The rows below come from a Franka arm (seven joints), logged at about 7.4 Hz.
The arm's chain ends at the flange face. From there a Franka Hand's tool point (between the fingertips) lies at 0.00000 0.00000 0.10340 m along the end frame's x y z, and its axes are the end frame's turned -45 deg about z.
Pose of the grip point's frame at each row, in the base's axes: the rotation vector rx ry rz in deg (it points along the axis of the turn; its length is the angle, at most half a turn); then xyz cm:
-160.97, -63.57, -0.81, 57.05, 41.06, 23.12
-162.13, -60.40, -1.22, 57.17, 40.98, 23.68
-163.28, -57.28, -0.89, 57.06, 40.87, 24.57
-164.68, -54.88, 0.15, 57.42, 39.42, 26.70
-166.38, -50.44, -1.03, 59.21, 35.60, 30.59
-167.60, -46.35, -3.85, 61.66, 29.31, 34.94
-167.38, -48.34, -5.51, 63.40, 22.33, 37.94
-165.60, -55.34, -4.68, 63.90, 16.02, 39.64
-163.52, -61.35, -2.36, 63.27, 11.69, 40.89
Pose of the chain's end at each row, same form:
-173.34, 2.87, 3.27, 57.42, 39.86, 33.38
-173.11, 6.25, 2.91, 57.47, 39.75, 33.94
-173.05, 9.58, 3.21, 57.37, 39.65, 34.83
-173.63, 12.35, 3.87, 57.80, 38.33, 36.98
-173.21, 17.09, 2.62, 59.41, 34.51, 40.87
-172.12, 21.26, -0.03, 61.51, 28.14, 45.21
-172.27, 19.30, -1.77, 63.06, 21.16, 48.21
-173.46, 12.20, -1.20, 63.68, 14.93, 49.92
-174.38, 5.89, 0.93, 63.35, 10.69, 51.18

